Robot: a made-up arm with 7 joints. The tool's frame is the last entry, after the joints.
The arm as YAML. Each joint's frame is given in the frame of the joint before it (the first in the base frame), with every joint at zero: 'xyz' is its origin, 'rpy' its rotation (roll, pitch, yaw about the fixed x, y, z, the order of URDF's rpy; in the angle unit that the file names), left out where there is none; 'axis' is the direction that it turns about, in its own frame. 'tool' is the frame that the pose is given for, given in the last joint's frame.
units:
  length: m
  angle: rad
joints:
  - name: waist
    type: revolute
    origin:
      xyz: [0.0, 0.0, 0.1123]
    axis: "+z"
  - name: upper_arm
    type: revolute
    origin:
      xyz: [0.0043, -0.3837, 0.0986]
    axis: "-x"
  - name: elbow
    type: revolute
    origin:
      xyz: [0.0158, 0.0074, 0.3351]
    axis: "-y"
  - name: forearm
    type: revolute
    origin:
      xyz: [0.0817, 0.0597, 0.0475]
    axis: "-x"
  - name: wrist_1
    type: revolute
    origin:
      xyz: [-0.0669, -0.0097, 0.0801]
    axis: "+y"
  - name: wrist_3
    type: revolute
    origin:
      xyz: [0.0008, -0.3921, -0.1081]
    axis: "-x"
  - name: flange
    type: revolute
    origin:
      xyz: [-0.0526, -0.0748, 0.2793]
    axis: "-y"
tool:
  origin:
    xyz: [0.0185, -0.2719, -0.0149]
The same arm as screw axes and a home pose.
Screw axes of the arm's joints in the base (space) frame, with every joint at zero. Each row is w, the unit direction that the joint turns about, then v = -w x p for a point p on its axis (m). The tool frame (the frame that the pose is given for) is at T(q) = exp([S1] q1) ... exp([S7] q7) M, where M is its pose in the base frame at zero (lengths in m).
S1: w 0 0 1 v 0 0 0
S2: w -1 0 0 v 0 -0.2109 -0.3837
S3: w 0 -1 0 v 0.546 0 -0.0201
S4: w -1 0 0 v 0 -0.5935 -0.3166
S5: w 0 1 0 v -0.6736 0 0.0349
S6: w -1 0 0 v 0 -0.5655 -0.7184
S7: w 0 -1 0 v 0.8448 0 0.0169
M =
1 0 0 0.0016
0 1 0 -1.0651
0 0 1 0.8299
0 0 0 1

